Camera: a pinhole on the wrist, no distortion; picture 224 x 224 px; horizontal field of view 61.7 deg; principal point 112.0 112.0 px. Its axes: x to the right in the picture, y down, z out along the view. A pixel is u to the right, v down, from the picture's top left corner.
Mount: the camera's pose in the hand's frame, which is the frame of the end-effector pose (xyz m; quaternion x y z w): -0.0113 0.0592 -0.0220 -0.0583 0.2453 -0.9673 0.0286
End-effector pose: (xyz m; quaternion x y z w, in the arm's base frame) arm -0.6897 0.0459 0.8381 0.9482 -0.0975 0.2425 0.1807
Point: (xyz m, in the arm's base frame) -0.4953 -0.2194 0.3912
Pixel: 139.4 9.3
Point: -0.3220 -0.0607 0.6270
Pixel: 32.1 80.6
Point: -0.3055 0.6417 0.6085
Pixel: outside the picture
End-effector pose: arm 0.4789 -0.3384 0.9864 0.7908 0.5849 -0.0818 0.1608
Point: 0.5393 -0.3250 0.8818
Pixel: 19.8 58.0
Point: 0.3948 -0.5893 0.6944
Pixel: 210.5 71.3
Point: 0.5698 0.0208 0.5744
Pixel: outside the picture
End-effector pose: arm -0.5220 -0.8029 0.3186 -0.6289 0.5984 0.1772 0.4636
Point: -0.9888 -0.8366 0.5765
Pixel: behind the camera
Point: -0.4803 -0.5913 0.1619
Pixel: 120.1 17.6
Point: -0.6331 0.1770 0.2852
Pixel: outside the picture
